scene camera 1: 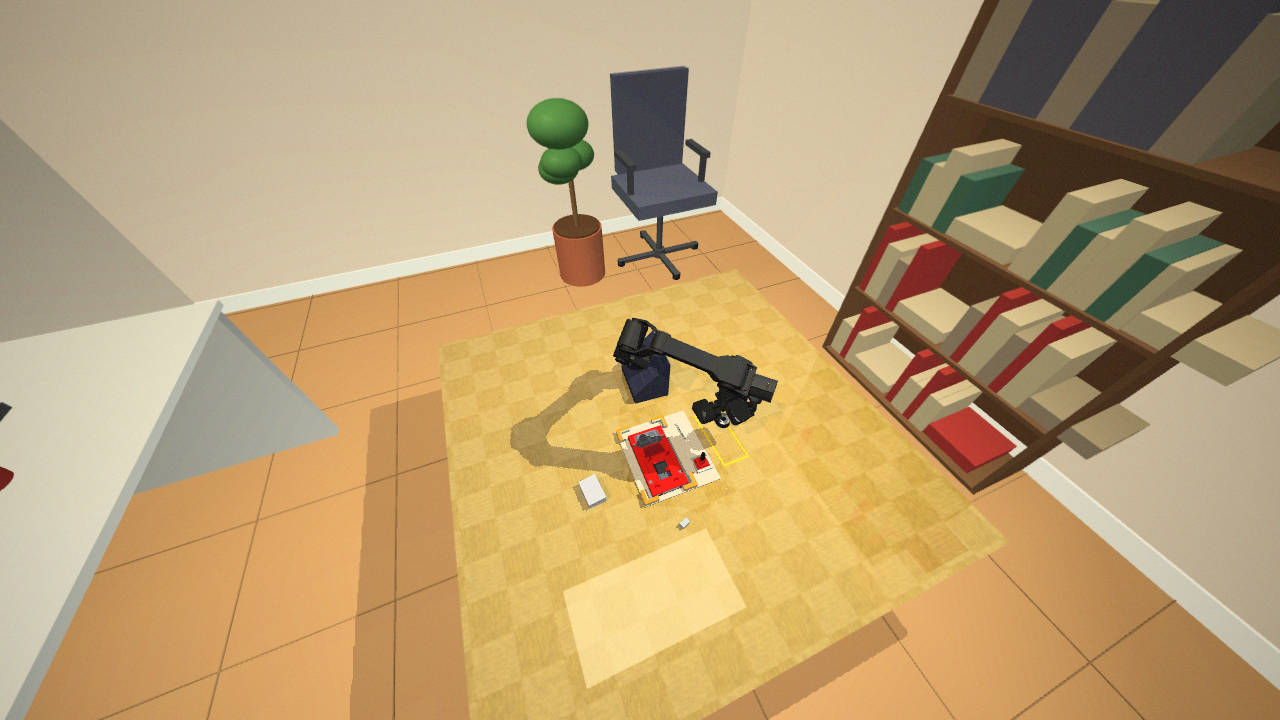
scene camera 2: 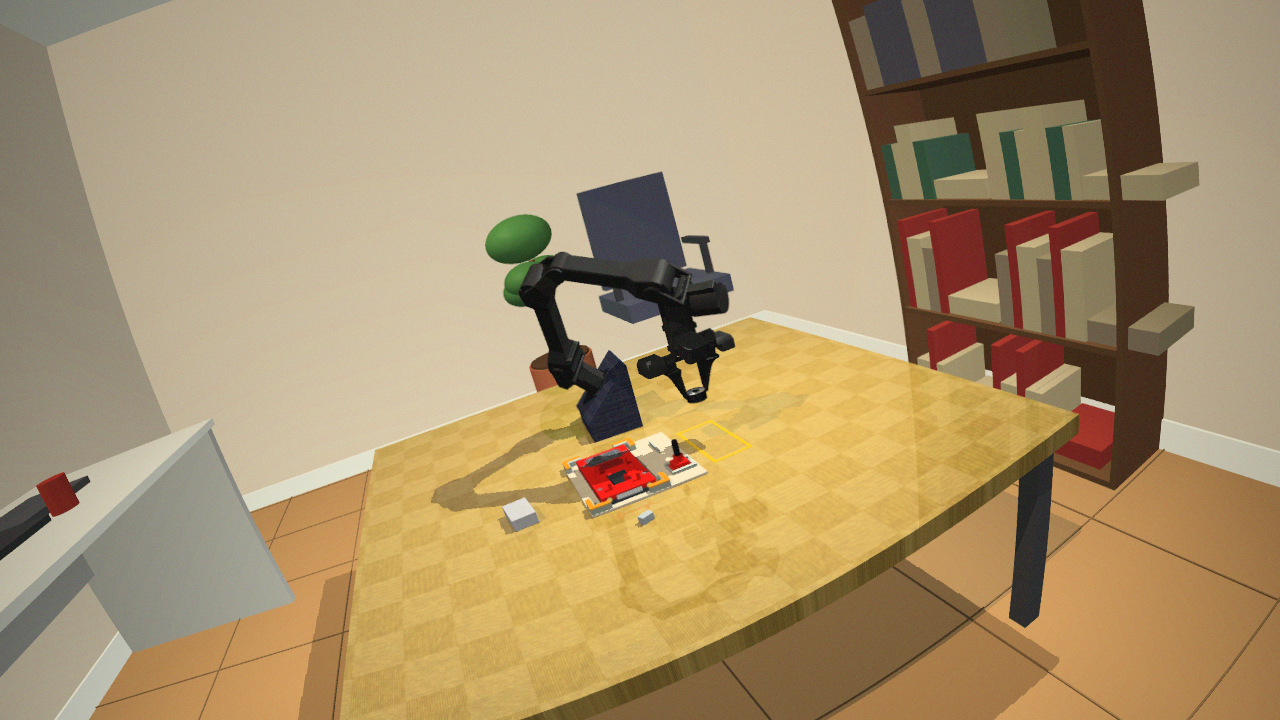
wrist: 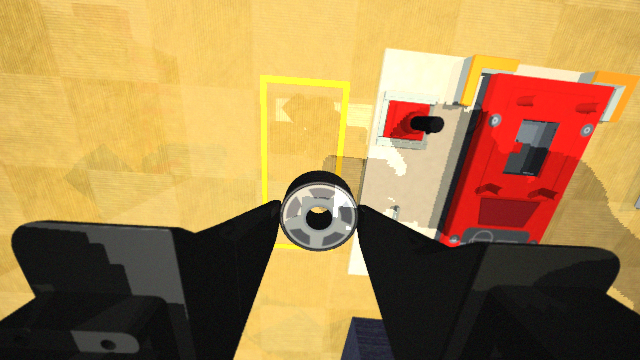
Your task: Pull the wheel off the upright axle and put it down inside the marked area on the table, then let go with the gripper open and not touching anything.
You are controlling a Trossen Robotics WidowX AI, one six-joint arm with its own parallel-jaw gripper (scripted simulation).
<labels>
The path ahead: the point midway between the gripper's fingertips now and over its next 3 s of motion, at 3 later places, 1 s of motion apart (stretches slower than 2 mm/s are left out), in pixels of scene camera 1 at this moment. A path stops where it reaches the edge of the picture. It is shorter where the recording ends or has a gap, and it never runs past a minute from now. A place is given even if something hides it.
My gripper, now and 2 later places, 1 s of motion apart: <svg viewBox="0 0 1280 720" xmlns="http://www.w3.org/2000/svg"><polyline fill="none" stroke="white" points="723,420 722,431 712,409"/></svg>
</labels>
